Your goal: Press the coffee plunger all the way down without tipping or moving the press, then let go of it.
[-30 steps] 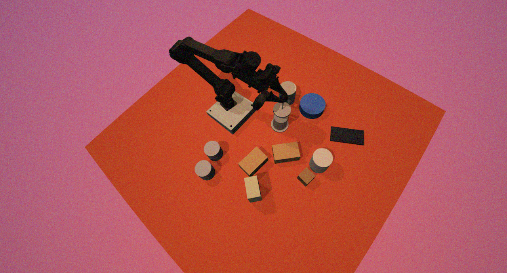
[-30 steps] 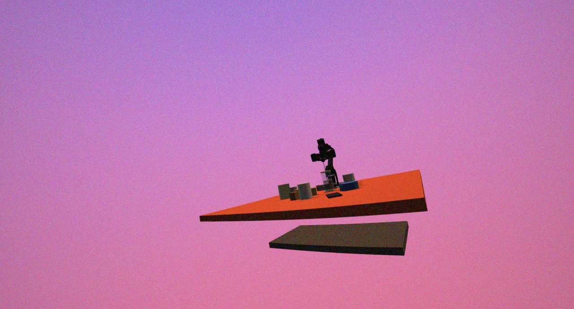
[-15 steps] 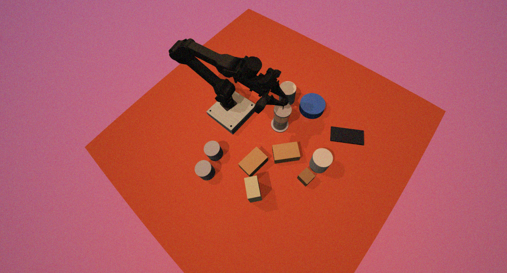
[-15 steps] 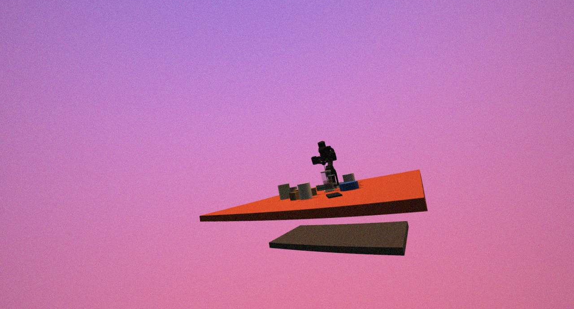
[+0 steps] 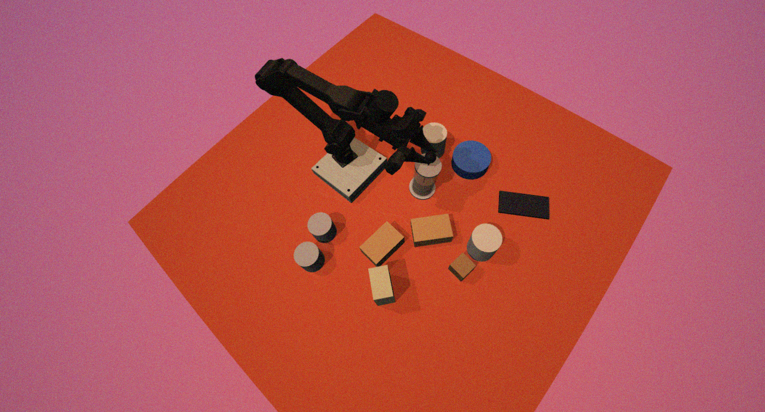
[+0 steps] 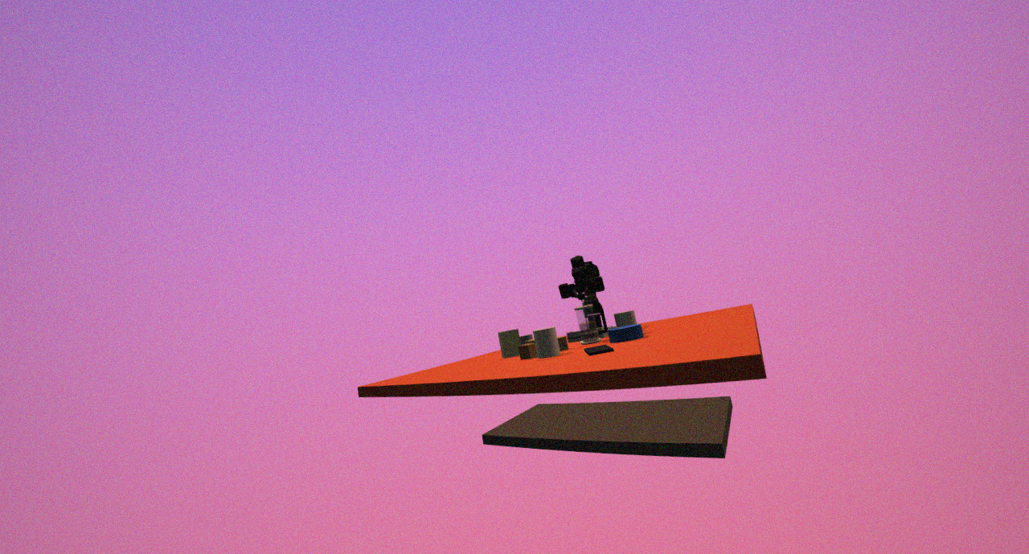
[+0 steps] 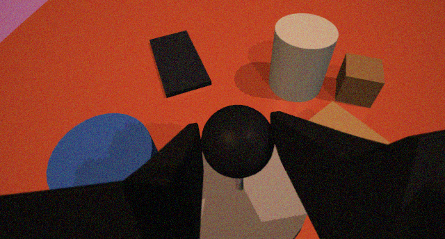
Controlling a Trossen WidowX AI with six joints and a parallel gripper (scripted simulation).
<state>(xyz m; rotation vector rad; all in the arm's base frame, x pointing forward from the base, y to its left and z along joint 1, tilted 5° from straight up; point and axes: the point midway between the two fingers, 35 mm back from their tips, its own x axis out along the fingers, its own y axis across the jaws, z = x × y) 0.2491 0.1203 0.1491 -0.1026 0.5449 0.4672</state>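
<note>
Now: the coffee press 10 cm below my gripper tip, 2 cm behind it and 1 cm to the left of it. Round my gripper tip: blue disc: 17 cm below, 16 cm to the left, 2 cm ahead; black flat slab: 23 cm ahead, 19 cm below, 18 cm to the left.
</note>
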